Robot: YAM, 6 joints.
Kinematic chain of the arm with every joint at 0, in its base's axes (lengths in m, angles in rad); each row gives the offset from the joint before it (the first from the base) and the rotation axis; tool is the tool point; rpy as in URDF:
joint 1: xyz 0 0 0.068 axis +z
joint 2: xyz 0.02 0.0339 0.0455 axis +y
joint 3: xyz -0.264 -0.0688 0 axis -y
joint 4: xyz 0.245 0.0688 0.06 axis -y
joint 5: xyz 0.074 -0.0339 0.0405 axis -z
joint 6: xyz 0.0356 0 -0.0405 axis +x
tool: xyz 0 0 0 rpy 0 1.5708 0
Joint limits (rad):
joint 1: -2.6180..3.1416
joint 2: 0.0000..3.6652
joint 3: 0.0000..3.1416
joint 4: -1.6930..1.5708
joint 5: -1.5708..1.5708
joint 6: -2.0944..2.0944
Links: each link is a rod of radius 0.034 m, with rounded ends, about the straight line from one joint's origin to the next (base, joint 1, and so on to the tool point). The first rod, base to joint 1, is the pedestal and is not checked.
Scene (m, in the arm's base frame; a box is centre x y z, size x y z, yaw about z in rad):
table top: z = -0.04
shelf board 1: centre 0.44 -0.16 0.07 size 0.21 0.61 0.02 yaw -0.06
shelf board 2: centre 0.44 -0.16 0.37 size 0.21 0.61 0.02 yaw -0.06
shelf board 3: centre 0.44 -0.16 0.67 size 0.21 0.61 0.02 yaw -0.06
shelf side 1: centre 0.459 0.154 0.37 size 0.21 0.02 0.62 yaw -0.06
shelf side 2: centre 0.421 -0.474 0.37 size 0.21 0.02 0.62 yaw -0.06
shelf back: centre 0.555 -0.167 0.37 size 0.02 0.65 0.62 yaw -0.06
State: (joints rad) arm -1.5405 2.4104 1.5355 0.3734 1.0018 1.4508
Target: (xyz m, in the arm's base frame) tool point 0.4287 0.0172 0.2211
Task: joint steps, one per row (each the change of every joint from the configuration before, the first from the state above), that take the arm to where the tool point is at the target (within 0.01 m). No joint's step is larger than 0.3 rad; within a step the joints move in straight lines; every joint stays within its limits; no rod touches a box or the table.
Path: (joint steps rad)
1: 0.2752 -0.0802 -0.0471 -0.0104 0.0018 0.0000
2: 0.2751 -0.0802 -0.0471 -0.0103 0.0017 0.0000
3: 0.2752 -0.0803 -0.0470 -0.0104 0.0018 0.0000
4: 0.2752 -0.0802 -0.0471 -0.0104 0.0017 0.0000
5: 0.2752 -0.0802 -0.0471 -0.0103 0.0018 0.0000
6: 0.2751 -0.0802 -0.0471 -0.0104 0.0017 0.0000

